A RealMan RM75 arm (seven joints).
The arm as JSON. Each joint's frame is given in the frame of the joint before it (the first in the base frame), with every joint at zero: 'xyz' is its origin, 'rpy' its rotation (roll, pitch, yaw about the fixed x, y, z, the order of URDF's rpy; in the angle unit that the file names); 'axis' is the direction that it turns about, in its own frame. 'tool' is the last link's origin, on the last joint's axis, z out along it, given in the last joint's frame.
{
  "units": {
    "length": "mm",
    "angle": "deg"
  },
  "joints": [
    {
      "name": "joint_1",
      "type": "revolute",
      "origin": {
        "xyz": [
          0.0,
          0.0,
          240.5
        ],
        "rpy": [
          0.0,
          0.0,
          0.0
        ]
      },
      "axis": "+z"
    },
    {
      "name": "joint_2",
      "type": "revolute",
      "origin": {
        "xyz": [
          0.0,
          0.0,
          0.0
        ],
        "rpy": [
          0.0,
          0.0,
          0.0
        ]
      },
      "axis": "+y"
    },
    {
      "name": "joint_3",
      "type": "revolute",
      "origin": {
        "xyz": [
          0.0,
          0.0,
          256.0
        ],
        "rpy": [
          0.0,
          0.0,
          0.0
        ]
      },
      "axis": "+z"
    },
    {
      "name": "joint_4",
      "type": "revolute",
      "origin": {
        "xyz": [
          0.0,
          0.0,
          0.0
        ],
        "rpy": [
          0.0,
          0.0,
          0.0
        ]
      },
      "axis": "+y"
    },
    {
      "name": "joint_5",
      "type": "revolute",
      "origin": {
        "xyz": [
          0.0,
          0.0,
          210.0
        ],
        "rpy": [
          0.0,
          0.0,
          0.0
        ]
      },
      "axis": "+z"
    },
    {
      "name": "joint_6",
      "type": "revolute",
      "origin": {
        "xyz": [
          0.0,
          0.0,
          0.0
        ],
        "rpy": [
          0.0,
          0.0,
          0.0
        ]
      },
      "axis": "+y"
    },
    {
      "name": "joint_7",
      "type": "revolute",
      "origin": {
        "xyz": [
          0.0,
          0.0,
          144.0
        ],
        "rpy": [
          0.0,
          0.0,
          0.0
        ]
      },
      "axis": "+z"
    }
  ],
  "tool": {
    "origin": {
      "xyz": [
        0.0,
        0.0,
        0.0
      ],
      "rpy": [
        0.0,
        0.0,
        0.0
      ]
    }
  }
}
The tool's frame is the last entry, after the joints.
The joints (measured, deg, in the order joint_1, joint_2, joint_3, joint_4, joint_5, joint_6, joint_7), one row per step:
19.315 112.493 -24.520 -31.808 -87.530 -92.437 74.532
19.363 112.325 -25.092 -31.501 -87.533 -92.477 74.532
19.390 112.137 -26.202 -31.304 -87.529 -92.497 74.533
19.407 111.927 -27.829 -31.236 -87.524 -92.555 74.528
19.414 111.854 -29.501 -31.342 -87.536 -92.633 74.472
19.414 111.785 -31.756 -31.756 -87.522 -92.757 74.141
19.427 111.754 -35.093 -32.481 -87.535 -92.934 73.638
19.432 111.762 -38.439 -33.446 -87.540 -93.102 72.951
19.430 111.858 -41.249 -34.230 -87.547 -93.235 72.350
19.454 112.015 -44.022 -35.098 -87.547 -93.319 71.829
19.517 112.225 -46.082 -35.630 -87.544 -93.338 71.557
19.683 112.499 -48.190 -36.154 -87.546 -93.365 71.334
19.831 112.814 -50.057 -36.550 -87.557 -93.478 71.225
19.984 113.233 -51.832 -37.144 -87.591 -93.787 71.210
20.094 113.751 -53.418 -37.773 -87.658 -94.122 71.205
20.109 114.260 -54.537 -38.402 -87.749 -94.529 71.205
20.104 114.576 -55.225 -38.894 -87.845 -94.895 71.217
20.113 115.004 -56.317 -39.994 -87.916 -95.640 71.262
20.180 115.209 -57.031 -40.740 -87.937 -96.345 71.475
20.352 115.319 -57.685 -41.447 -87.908 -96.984 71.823
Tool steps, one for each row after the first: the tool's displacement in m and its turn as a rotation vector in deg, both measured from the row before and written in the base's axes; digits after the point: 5 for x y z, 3 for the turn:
-0.00041 0.00022 -0.00145 -0.596 -0.079 0.184
-0.00104 0.00034 -0.00248 -0.999 -0.353 0.387
-0.00179 0.00037 -0.00342 -1.394 -0.631 0.654
-0.00227 0.00022 -0.00405 -1.395 -0.693 0.770
-0.00344 0.00032 -0.00482 -1.617 -1.268 1.292
-0.00536 0.00022 -0.00752 -2.380 -1.884 2.016
-0.00572 0.00002 -0.00727 -2.177 -2.083 2.284
-0.00492 -0.00046 -0.00694 -1.853 -1.613 1.956
-0.00525 -0.00048 -0.00709 -1.812 -1.510 1.984
-0.00413 -0.00051 -0.00624 -1.468 -0.887 1.373
-0.00492 -0.00034 -0.00685 -1.563 -0.789 1.488
-0.00460 -0.00086 -0.00673 -1.536 -0.503 1.300
-0.00555 -0.00116 -0.00664 -1.558 -0.348 1.506
-0.00555 -0.00152 -0.00663 -1.447 -0.205 1.442
-0.00468 -0.00176 -0.00516 -1.096 -0.036 1.220
-0.00316 -0.00132 -0.00298 -0.716 -0.032 0.891
-0.00588 -0.00178 -0.00334 -1.003 -0.095 1.773
-0.00429 -0.00126 -0.00158 -0.841 0.040 1.259
-0.00431 -0.00054 -0.00085 -0.798 0.035 1.166

